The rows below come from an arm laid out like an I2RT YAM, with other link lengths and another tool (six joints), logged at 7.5 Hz.
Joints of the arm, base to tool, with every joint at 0 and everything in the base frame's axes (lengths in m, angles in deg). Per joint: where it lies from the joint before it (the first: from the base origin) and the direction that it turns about. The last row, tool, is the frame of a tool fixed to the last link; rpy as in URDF.
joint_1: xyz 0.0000 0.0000 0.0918 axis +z
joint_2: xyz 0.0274 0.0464 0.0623 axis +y
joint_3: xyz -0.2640 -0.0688 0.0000 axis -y
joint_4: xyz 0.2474 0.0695 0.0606 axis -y
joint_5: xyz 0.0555 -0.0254 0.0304 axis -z
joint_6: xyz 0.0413 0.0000 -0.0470 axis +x
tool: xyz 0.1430 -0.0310 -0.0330 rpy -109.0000 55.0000 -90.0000
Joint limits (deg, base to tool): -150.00..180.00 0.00..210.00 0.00..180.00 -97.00..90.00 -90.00..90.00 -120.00..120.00
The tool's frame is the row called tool.
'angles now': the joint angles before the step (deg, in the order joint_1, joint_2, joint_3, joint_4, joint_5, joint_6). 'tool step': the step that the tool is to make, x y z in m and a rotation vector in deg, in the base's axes. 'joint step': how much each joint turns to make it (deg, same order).
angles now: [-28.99, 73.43, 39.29, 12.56, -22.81, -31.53]
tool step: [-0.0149, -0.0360, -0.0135, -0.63, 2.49, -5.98]
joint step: [-4.40, 1.92, 0.00, -0.31, 2.16, -1.16]
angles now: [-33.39, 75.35, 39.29, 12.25, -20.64, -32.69]
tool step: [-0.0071, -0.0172, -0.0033, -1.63, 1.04, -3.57]
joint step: [-1.15, 0.82, -0.05, 0.64, 2.99, -0.83]
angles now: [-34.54, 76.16, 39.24, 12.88, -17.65, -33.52]
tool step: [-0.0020, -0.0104, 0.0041, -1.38, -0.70, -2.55]
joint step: [-0.25, 0.30, -0.01, 1.73, 2.40, 0.24]
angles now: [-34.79, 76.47, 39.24, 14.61, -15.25, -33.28]
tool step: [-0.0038, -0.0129, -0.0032, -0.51, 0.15, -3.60]
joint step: [-0.30, 1.35, 0.02, 1.68, 3.24, 0.82]
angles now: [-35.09, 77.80, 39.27, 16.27, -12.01, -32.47]
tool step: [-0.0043, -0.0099, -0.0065, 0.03, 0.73, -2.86]
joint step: [-0.34, 1.42, 0.01, 0.91, 2.48, 0.61]
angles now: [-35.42, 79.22, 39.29, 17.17, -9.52, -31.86]
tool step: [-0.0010, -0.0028, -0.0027, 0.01, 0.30, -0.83]
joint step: [-0.04, 0.59, 0.01, 0.36, 0.80, 0.16]
